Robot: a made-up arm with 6 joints. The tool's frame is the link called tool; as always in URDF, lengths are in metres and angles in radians. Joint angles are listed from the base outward. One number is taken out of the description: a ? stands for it. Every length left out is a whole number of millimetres.
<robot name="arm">
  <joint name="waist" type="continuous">
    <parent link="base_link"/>
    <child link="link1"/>
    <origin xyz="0 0 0.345" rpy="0 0 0"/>
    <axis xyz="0 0 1"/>
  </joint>
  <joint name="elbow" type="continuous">
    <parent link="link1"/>
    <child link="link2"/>
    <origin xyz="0.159 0 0" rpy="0 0 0"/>
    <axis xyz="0 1 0"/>
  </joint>
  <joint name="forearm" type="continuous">
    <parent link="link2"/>
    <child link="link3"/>
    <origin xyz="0 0 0.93" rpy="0 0 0"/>
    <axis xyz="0 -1 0"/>
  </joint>
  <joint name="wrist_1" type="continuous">
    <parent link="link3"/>
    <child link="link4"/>
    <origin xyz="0.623 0 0.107" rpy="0 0 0"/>
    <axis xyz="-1 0 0"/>
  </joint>
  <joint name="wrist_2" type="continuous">
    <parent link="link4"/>
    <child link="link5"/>
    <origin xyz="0 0 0" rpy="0 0 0"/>
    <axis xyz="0 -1 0"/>
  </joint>
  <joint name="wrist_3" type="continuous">
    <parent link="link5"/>
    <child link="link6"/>
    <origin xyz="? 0 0" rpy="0 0 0"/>
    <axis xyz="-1 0 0"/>
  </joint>
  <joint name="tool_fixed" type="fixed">
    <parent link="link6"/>
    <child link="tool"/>
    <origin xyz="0 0 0" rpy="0 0 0"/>
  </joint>
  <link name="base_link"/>
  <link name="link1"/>
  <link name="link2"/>
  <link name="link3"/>
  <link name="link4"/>
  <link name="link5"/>
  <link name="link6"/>
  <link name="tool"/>
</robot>
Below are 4 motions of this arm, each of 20 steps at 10 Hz.
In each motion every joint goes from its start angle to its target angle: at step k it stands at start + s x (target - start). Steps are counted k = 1, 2, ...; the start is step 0. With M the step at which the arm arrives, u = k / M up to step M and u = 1 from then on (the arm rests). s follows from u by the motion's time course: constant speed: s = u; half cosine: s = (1 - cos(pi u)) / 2; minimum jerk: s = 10 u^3 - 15 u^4 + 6 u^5.
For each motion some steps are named. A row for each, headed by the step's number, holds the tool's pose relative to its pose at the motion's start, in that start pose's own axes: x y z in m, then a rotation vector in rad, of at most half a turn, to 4 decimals.
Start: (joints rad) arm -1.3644 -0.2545 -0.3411 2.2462 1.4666 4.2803
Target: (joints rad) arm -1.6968 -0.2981 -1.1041 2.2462 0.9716 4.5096
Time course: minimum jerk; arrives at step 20
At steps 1, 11, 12, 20:
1: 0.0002 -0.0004 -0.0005 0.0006 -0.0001 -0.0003
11: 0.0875 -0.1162 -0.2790 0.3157 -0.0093 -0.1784
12: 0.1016 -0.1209 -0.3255 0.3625 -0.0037 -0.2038
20: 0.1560 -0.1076 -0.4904 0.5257 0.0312 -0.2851

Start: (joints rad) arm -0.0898 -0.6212 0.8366 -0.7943 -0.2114 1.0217
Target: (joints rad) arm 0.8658 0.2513 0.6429 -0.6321 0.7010 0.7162
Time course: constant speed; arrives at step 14
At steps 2, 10, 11, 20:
2: 0.1020 -0.0142 -0.1974 0.1664 0.0582 -0.0424
10: 0.2840 0.5123 -0.8124 0.6795 0.3118 -0.0813
11: 0.2738 0.6242 -0.8439 0.7284 0.3398 -0.0709
20: 0.1924 0.9784 -0.8582 0.8605 0.4102 -0.0201

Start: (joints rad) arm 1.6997 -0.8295 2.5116 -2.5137 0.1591 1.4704
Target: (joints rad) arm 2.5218 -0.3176 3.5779 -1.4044 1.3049 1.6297
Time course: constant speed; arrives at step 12
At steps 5, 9, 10, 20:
5: -0.3240 -0.2372 0.4701 -0.4344 -0.6239 -0.5179
9: -0.7879 -0.2617 0.6781 -0.6168 -1.2384 -1.0018
10: -0.9144 -0.2428 0.6887 -0.6341 -1.4072 -1.1228
20: -1.1570 -0.1804 0.6538 -0.6294 -1.7641 -1.3535

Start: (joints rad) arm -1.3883 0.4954 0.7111 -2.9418 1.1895 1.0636
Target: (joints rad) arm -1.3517 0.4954 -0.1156 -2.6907 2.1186 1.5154
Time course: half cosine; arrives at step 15
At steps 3, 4, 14, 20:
3: 0.0428 -0.0545 0.0199 -0.0696 -0.0908 -0.1389
4: 0.0687 -0.0953 0.0361 -0.1206 -0.1545 -0.2423
14: 0.0813 -0.4927 0.2309 -0.6355 -0.7609 -1.5521
20: 0.0791 -0.4961 0.2326 -0.6401 -0.7676 -1.5704

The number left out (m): 0.278
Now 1 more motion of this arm.
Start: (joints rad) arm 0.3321 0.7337 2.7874 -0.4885 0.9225 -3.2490
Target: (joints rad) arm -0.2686 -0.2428 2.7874 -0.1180 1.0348 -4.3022
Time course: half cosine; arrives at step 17
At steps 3, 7, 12, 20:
3: 0.0862 -0.0464 -0.0120 0.0813 0.0501 -0.0938
7: 0.3511 -0.2994 -0.0860 0.4111 0.1766 -0.4817
12: 0.4951 -0.8124 -0.2777 0.9290 0.1735 -1.1214
20: 0.4517 -1.0458 -0.3952 1.1543 0.0995 -1.4205

